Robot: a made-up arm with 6 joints.
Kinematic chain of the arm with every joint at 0, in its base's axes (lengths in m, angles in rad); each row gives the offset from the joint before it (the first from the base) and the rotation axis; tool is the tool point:
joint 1: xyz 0 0 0.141 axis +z
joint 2: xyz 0 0.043 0 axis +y
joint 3: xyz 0 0 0.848 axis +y
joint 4: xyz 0 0 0.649 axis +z
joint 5: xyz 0 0 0 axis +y
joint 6: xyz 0 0 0.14 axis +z
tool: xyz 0 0 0
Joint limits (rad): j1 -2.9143..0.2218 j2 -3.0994..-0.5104 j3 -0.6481..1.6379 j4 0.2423..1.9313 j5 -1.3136..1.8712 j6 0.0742..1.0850
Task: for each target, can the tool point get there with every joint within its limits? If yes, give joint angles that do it. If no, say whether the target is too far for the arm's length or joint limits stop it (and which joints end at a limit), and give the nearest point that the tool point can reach.
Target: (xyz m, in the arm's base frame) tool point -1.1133 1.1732 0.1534
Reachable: yes | joints -0.8172 -1.5211 -0.0247 0.8152 -0.5356 0.8233
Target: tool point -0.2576 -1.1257 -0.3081
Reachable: no: joint limits stop it (at a limit: joint 1, joint 3, joint 5) | nearest point -0.7228 -0.2522 -0.5437 | short by 1.017 m
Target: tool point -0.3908 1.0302 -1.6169
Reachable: no: too far | nearest point -0.3085 0.8132 -1.2466 | short by 0.437 m
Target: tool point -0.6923 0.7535 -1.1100
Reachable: yes | joints -0.7252 -2.3530 -0.2208 1.5747 0.4564 0.4857
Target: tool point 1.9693 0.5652 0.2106
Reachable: no: too far | nearest point 1.5732 0.4515 0.1966 | short by 0.412 m
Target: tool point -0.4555 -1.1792 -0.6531
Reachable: no: joint limits stop it (at a limit: joint 1, joint 2, joint 5) | nearest point -0.6803 -0.2481 -0.6519 | short by 0.958 m
